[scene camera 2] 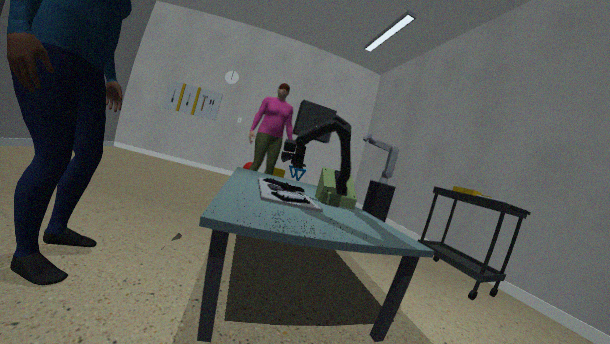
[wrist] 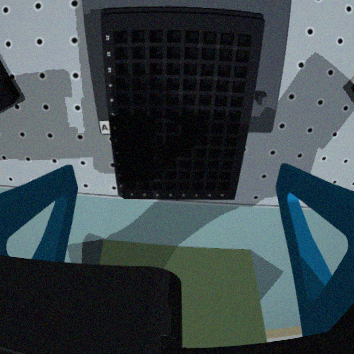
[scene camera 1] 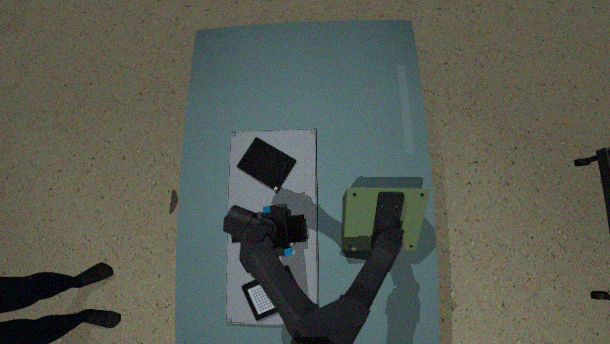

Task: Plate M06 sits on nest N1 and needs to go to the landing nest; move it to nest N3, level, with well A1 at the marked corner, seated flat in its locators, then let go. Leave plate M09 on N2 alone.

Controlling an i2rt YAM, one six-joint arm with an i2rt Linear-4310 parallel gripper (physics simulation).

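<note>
My gripper [scene camera 1: 277, 230] [scene camera 2: 297, 172] [wrist: 176, 175] is open and empty, above the middle nest, with its blue fingers wide apart. A black well plate [scene camera 1: 298, 228] [wrist: 175, 100] sits on that middle grey nest [wrist: 274, 50]; in the wrist view it lies ahead of the fingertips, and a tag marked A shows at the nest's left edge. A white plate [scene camera 1: 261, 299] sits in a black nest at the lower end of the board, partly under the arm. A black nest [scene camera 1: 266, 164] with a small white tag lies turned at the upper end, with no clear plate on it. No plate or nest numbers are readable.
The nests stand on a pale perforated board [scene camera 1: 240, 200] [wrist: 50, 55] on the blue-green table [scene camera 1: 300, 75]. The arm's green base block [scene camera 1: 417, 215] [wrist: 220, 295] stands to the right of the board. One person [scene camera 2: 60, 125] stands left of the table, another [scene camera 2: 272, 117] behind it.
</note>
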